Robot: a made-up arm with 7 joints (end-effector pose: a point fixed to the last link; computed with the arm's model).
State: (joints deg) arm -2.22 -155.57 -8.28 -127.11 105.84 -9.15 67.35
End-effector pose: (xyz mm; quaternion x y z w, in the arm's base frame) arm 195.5 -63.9 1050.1 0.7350 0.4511 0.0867 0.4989
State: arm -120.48 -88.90 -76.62 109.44 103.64 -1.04 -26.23
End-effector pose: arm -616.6 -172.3 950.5 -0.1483 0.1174 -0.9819 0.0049
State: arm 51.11 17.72 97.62 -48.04 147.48 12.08 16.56
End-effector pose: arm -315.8 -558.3 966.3 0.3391 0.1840 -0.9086 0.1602
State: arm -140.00 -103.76 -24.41 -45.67 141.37 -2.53 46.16
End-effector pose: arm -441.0 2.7 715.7 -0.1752 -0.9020 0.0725 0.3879
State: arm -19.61 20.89 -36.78 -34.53 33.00 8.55 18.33
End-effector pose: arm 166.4 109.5 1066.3 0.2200 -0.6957 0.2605 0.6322
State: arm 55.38 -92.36 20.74 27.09 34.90 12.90 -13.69
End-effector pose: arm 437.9 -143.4 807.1 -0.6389 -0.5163 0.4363 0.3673
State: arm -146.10 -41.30 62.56 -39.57 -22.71 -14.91 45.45
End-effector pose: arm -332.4 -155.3 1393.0 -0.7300 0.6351 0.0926 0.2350
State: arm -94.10 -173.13 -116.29 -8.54 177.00 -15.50 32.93
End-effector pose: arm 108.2 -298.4 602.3 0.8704 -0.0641 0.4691 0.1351
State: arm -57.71 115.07 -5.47 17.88 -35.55 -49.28 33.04
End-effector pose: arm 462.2 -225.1 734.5 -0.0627 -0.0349 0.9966 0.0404
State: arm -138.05 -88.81 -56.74 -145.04 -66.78 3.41 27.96
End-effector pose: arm -383.3 139.2 1125.7 0.4868 0.0683 -0.5027 0.7111
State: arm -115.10 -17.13 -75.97 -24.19 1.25 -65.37 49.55
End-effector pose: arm -595.8 -310.1 772.4 0.8579 0.0425 0.4590 0.2269
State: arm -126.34 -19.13 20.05 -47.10 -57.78 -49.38 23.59
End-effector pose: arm -445.2 91.2 1257.6 -0.8733 0.3875 0.1861 0.2292
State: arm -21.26 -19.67 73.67 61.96 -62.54 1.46 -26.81
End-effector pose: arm -378.6 -309.0 1319.3 0.0498 0.3374 0.5656 0.7509
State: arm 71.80 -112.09 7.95 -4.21 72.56 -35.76 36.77
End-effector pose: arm 223.1 -455.2 554.0 -0.8090 -0.2304 0.1056 0.5304
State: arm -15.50 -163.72 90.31 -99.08 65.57 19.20 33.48
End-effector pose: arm -143.1 49.5 1106.3 0.6071 0.7527 0.2528 0.0304
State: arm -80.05 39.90 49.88 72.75 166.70 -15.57 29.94
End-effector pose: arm 101.2 -517.9 1041.6 0.7038 0.0525 0.1707 0.6875
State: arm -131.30 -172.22 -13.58 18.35 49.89 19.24 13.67
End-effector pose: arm -288.5 159.6 562.0 0.3907 0.6055 -0.4202 0.5516
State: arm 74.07 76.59 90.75 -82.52 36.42 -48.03 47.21
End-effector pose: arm -211.5 -273.7 445.8 0.2880 -0.4199 0.8588 0.0569
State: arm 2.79 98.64 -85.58 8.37 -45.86 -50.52 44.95
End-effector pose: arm -67.4 -628.0 1202.7 -0.6012 0.0221 0.5475 0.5817
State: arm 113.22 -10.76 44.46 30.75 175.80 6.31 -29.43
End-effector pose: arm -16.3 -366.8 1289.0 -0.2867 0.1739 -0.6843 0.6475
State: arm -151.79 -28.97 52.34 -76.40 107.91 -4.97 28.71
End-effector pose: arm -281.2 8.2 1144.1 0.0285 -0.5129 0.3302 0.7919
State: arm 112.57 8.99 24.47 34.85 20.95 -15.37 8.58
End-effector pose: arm -206.2 -488.0 1363.3 0.7535 0.5067 0.3533 0.2252
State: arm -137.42 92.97 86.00 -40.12 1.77 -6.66 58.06
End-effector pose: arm -135.1 154.1 527.9 0.3446 -0.1451 0.0435 0.9264
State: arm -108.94 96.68 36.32 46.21 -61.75 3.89 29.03
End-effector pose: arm 385.3 -32.8 707.6 0.0580 -0.5289 -0.7709 0.3501
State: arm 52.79 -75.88 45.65 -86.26 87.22 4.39 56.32
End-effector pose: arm 65.3 -552.4 1063.9 -0.8067 -0.0471 -0.5591 0.1855
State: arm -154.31 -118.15 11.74 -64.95 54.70 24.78 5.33
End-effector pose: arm -584.6 -177.5 1017.1 0.2003 0.9509 0.0474 0.2312
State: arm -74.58 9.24 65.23 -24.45 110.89 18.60 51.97
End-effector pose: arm 195.4 -121.5 1173.3 0.4191 0.0193 -0.1282 0.8986
